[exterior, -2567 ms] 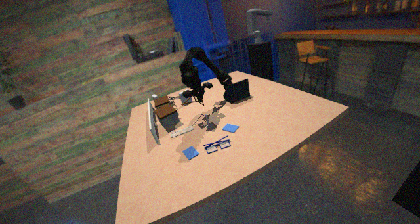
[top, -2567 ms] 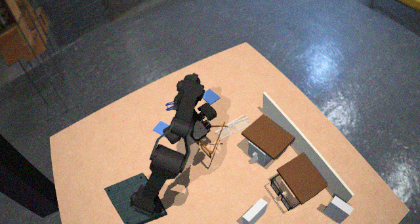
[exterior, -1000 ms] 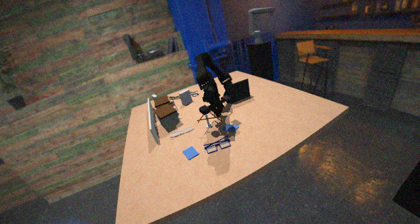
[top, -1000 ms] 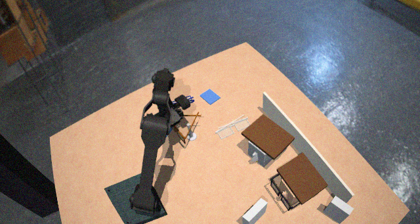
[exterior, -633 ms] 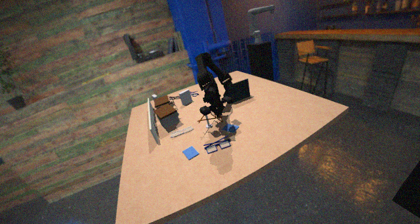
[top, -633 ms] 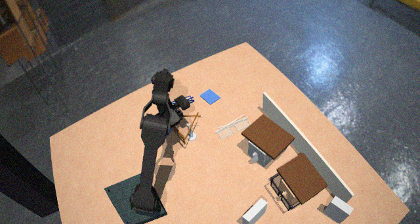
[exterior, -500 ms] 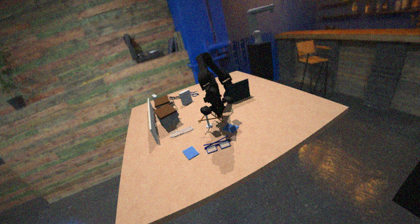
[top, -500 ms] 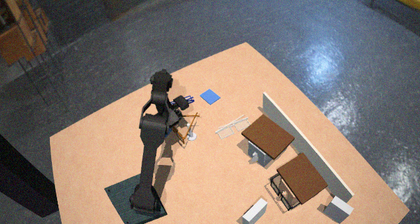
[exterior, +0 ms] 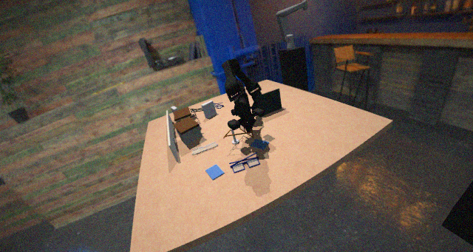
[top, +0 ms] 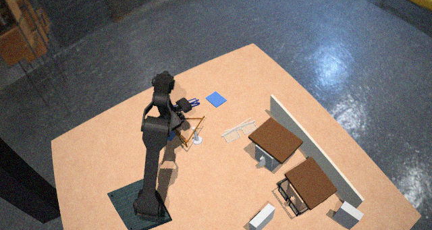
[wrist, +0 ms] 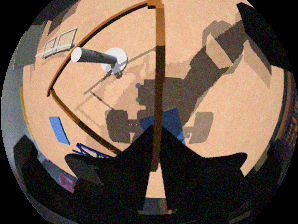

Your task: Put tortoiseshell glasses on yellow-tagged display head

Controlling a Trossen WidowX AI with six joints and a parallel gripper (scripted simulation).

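Now: gripper tip 7 cm short of the short grey post, 6 cm to the left of it and 4 cm above it. The rest, counted from my gripper tip: grey display head (30 cm to the right, 26 cm ahead); then long upright panel (41 cm to the right, 40 cm ahead, 1 cm below).
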